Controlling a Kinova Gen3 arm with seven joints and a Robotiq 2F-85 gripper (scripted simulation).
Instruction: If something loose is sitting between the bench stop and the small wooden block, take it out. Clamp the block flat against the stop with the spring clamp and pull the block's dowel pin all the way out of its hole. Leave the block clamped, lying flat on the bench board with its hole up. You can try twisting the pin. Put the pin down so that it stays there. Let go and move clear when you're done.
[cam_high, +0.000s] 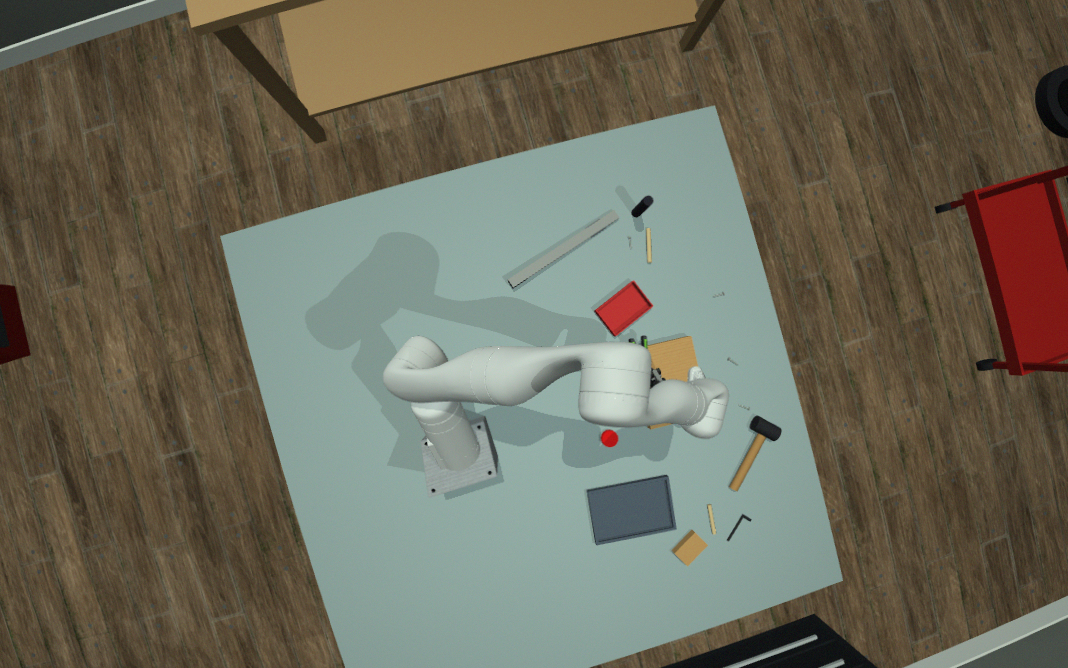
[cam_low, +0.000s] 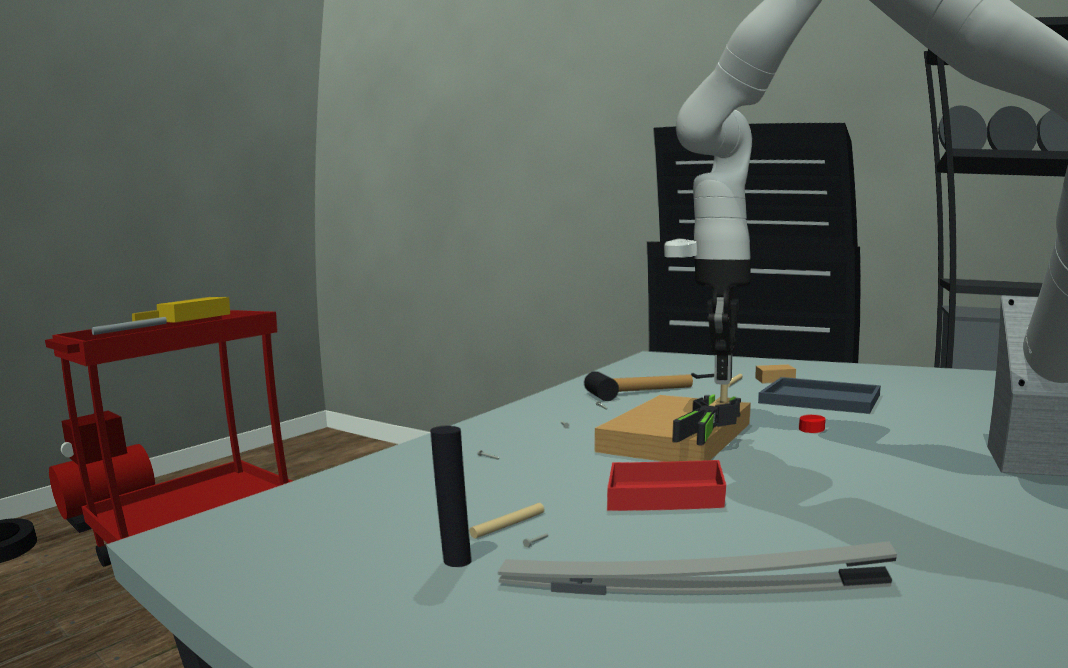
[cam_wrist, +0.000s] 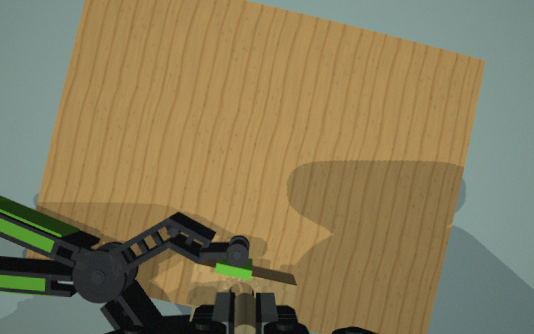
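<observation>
Now: hand 2 cm above the dowel pin. Round my hand: red puck 12 cm behind, 9 cm to the right, 9 cm below; then small wooden block 6 cm below; then wooden bench board 6 cm ahead, 7 cm below.
</observation>
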